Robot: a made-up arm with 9 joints.
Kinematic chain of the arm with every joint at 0, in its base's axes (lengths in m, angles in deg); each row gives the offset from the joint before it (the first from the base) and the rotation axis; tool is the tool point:
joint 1: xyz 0 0 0.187 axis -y
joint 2: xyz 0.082 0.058 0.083 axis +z
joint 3: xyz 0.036 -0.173 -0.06 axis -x
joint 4: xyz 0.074 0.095 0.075 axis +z
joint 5: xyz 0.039 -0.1 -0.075 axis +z
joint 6: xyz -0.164 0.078 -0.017 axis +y
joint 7: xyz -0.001 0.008 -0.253 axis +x
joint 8: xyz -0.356 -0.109 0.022 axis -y
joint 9: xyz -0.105 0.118 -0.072 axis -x
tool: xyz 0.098 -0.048 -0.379
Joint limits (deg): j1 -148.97..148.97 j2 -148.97..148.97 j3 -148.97..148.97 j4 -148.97..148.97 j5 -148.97..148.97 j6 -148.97..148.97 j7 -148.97..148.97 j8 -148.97..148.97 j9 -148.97..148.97
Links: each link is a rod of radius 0.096 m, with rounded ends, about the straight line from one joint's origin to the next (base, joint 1, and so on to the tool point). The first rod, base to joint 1, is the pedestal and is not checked.
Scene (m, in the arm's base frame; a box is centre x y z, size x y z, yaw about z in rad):
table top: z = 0
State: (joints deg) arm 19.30 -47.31 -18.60 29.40 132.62 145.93 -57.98 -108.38 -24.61
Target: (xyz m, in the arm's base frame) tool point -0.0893 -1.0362 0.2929
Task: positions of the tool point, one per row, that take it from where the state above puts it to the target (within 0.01 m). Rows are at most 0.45 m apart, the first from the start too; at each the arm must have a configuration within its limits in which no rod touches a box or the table.
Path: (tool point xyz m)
1: -0.5858 -0.5007 0.5387
2: -0.4088 -0.8243 0.4287
3: -0.0892 -1.0362 0.2929

